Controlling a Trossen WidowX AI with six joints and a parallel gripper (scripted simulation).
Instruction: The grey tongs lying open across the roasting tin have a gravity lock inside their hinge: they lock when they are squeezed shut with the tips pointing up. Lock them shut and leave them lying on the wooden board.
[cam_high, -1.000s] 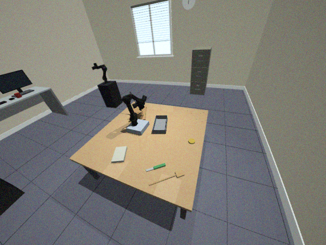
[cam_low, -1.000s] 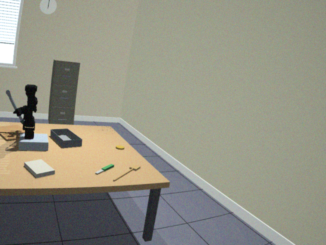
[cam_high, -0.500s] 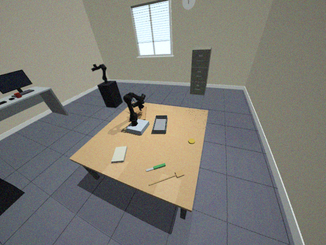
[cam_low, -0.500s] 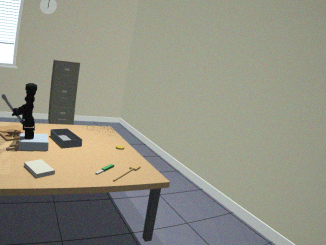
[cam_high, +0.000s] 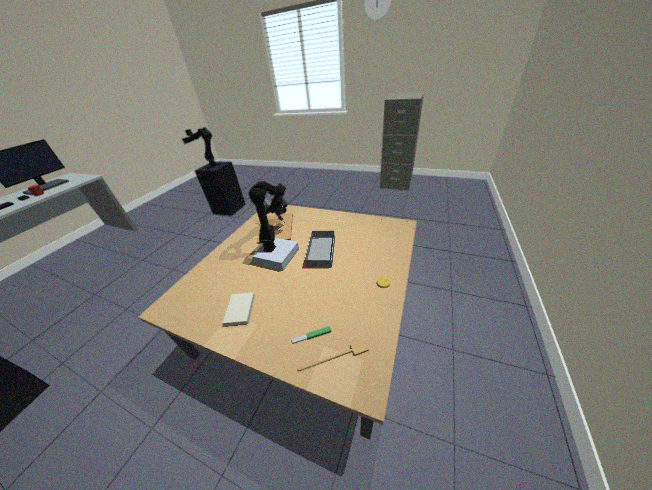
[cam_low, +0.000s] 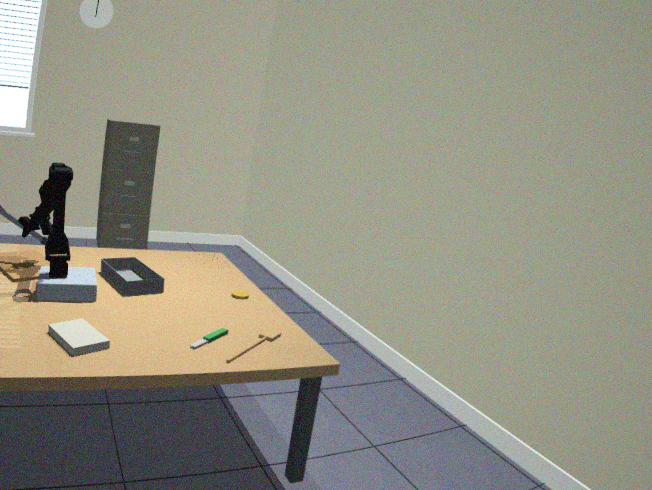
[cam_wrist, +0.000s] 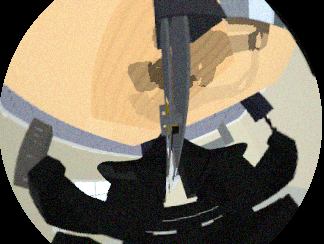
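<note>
My gripper tip is now 1 cm short of the wooden board, 2 cm to the left of it and 12 cm above it. From my gripper tip the other things lie so: roasting tin: 45 cm ahead, 21 cm to the right, 9 cm below; then yellow disc: 87 cm ahead, 40 cm to the right, 11 cm below; then white block: 18 cm ahead, 75 cm to the right, 11 cm below.
</note>
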